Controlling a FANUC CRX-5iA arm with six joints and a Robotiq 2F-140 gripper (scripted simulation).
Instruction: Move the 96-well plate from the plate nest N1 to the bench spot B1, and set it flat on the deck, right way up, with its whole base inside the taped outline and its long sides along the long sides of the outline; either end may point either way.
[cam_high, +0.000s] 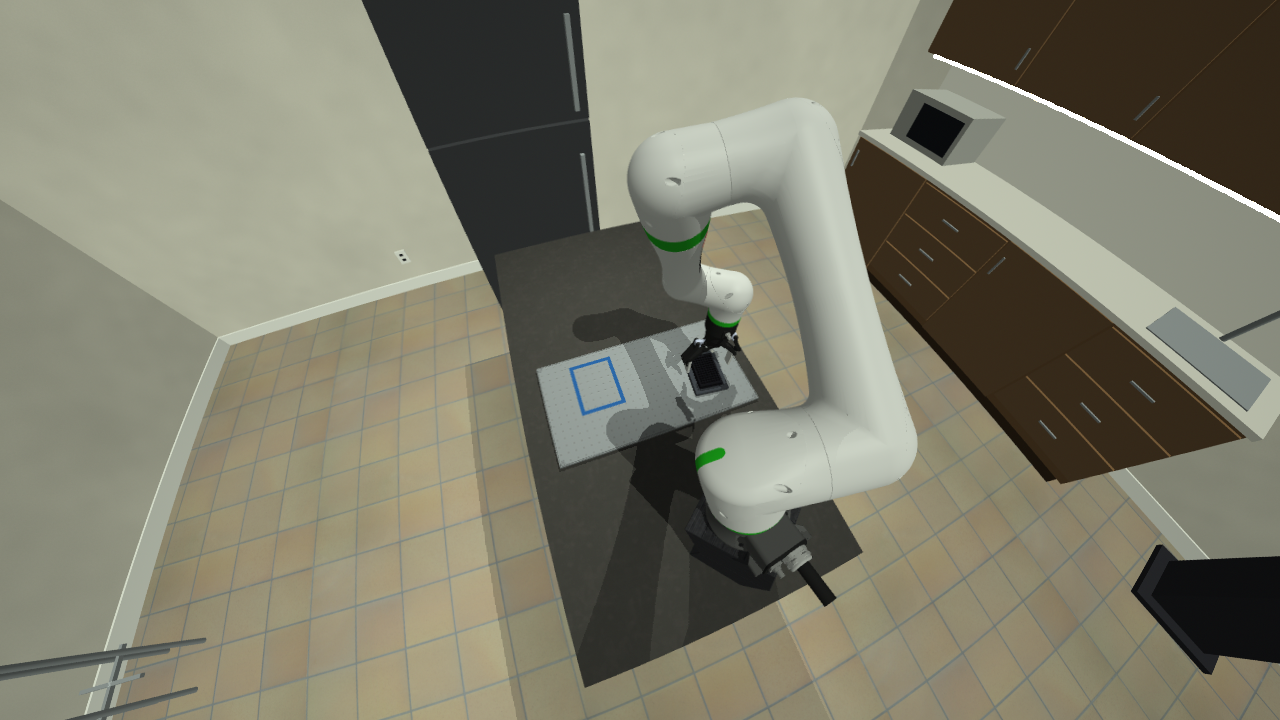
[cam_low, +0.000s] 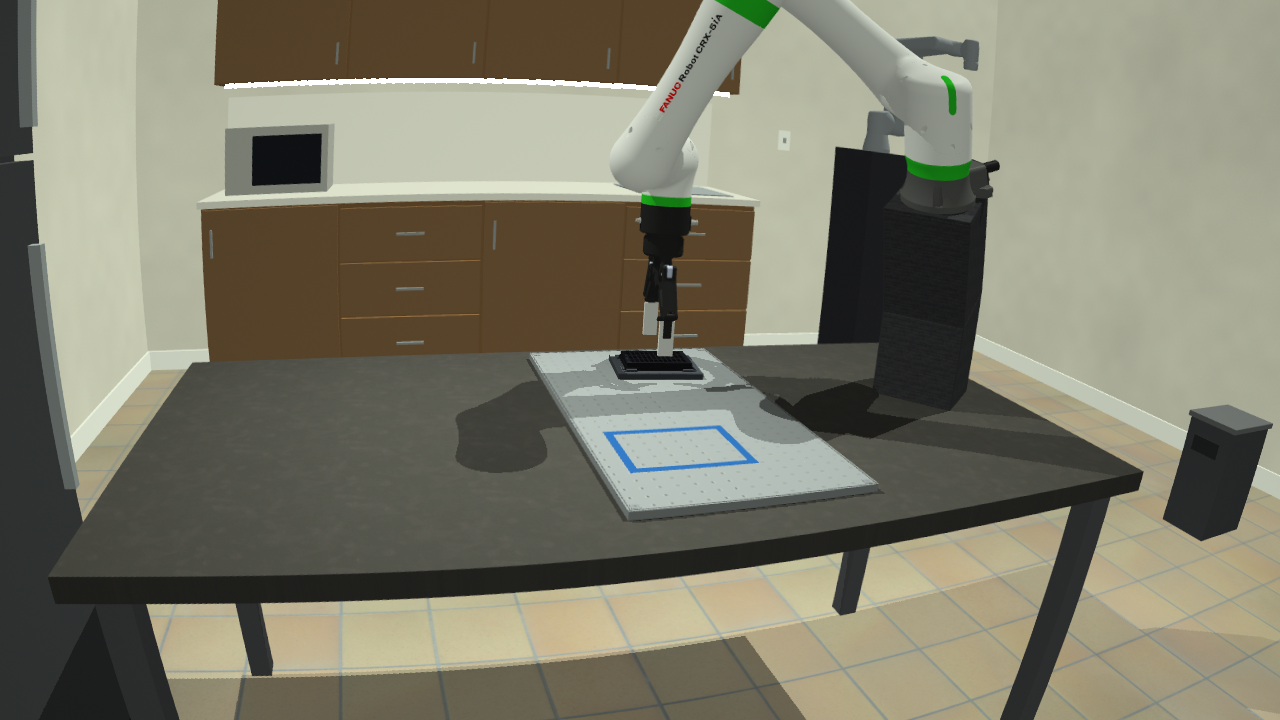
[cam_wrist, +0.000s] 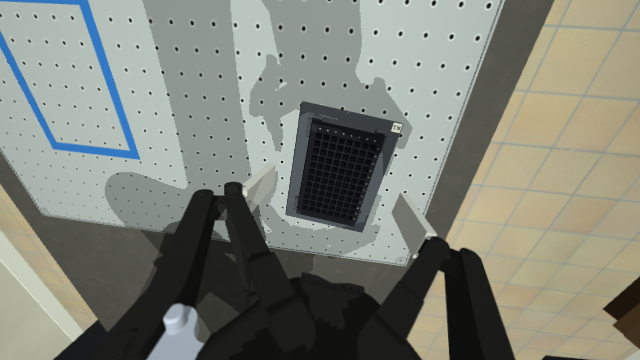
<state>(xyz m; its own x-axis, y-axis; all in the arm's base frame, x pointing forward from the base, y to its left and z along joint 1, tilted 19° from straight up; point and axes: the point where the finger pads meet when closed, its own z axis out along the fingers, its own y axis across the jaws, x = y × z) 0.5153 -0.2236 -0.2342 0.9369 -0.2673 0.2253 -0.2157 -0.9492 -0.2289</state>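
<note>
Now: the black 96-well plate 4 cm below my hand. The rest, counted from my hand: grey plate nest N1 (5 cm below).
</note>
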